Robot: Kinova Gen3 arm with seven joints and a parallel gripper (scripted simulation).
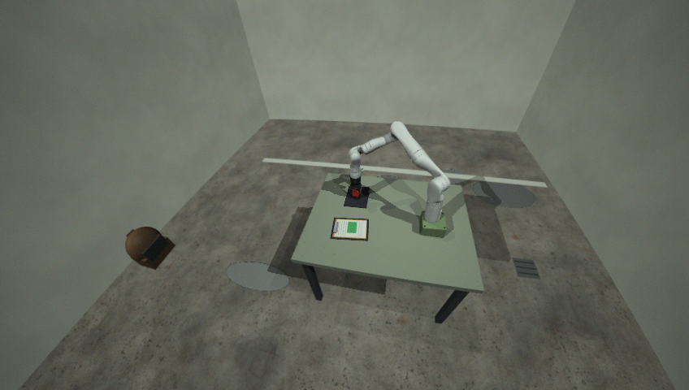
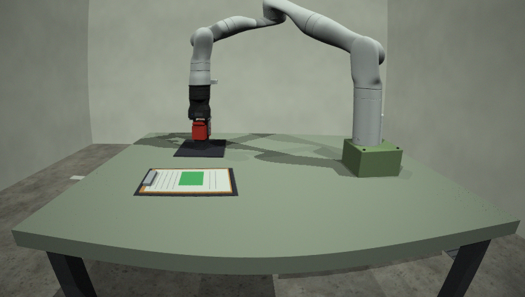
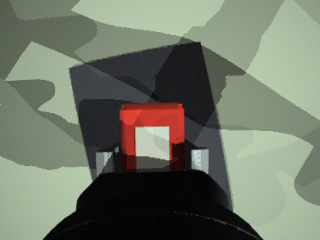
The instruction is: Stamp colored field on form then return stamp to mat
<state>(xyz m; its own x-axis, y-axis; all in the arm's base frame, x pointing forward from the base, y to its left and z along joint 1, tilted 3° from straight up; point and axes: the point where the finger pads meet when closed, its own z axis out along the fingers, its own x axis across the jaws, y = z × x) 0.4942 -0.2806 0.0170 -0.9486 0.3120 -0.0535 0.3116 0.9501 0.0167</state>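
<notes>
Right now my hand is 310 mm to the right of the clipboard, 60 mm above it and 50 mm short of it. Round my hand: red stamp: 20 mm below; dark mat: 70 mm below.
</notes>
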